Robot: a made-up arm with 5 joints.
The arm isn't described. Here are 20 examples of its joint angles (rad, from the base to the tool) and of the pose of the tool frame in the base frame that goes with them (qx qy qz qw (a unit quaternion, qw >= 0); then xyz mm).
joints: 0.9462 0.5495 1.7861 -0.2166 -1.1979
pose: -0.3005 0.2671 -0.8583 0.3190 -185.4 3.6 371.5
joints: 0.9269 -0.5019 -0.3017 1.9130 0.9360
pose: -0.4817 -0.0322 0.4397 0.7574 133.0 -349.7 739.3
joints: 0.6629 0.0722 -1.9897 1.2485 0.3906
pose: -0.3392 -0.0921 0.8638 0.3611 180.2 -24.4 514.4
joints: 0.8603 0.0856 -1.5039 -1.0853 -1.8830
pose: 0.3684 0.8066 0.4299 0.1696 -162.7 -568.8 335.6
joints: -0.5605 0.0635 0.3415 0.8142 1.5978
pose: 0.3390 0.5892 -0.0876 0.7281 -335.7 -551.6 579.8
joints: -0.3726 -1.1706 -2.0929 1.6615 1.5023
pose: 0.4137 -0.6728 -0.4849 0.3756 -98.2 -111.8 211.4
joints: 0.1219 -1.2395 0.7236 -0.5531 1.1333
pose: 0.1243 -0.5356 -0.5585 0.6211 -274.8 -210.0 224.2
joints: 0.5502 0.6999 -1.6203 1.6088 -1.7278
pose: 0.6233 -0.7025 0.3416 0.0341 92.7 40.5 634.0
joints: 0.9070 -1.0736 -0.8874 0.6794 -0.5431
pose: -0.6295 -0.6514 0.2320 0.3544 -90.5 -297.0 766.8
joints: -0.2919 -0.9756 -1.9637 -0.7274 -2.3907
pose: 0.0580 0.9323 -0.3492 0.0746 -31.8 -257.7 848.1
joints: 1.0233 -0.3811 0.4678 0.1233 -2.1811
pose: 0.5171 0.4717 0.6004 0.3868 -205.9 -439.0 186.0
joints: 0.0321 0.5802 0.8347 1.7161 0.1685
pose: 0.3145 -0.1960 -0.0888 0.9245 -125.9 -501.9 141.6
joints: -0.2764 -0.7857 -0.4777 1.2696 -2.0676
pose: 0.0047 -0.8780 0.3254 0.3510 216.1 -303.5 655.6
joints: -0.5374 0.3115 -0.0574 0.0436 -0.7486
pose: -0.4030 -0.1641 -0.3545 0.8276 -405.5 -515.5 528.4
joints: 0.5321 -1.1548 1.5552 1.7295 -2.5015
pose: 0.3528 0.6435 0.1250 0.6677 -417.0 -485.7 544.0
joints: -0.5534 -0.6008 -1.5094 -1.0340 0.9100
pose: -0.2862 0.1613 -0.0291 0.9441 -277.8 -465.9 743.5
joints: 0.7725 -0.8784 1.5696 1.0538 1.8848
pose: 0.3687 -0.3531 -0.0903 0.8551 -221.8 -371.7 155.0
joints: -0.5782 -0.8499 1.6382 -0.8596 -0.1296
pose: 0.3264 0.2197 0.9175 0.0583 -205.7 -24.7 360.4
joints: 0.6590 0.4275 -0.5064 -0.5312 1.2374
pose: 0.4537 -0.0215 -0.1583 0.8767 -235.4 -373.2 204.2
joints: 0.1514 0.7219 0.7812 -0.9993 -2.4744
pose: -0.9646 0.1546 -0.0783 0.1989 -291.7 -90.1 659.1
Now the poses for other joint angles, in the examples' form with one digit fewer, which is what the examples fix.
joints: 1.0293 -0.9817 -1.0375 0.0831 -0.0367
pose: -0.595 -0.659 -0.046 0.458 -212 -388 622
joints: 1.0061 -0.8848 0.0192 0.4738 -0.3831
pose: -0.407 -0.815 -0.293 0.292 -230 -504 463
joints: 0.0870 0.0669 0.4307 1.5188 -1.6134
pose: -0.144 -0.859 -0.207 0.445 50 -633 418
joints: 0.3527 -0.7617 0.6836 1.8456 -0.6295
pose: -0.329 -0.738 0.165 0.566 -9 -532 711
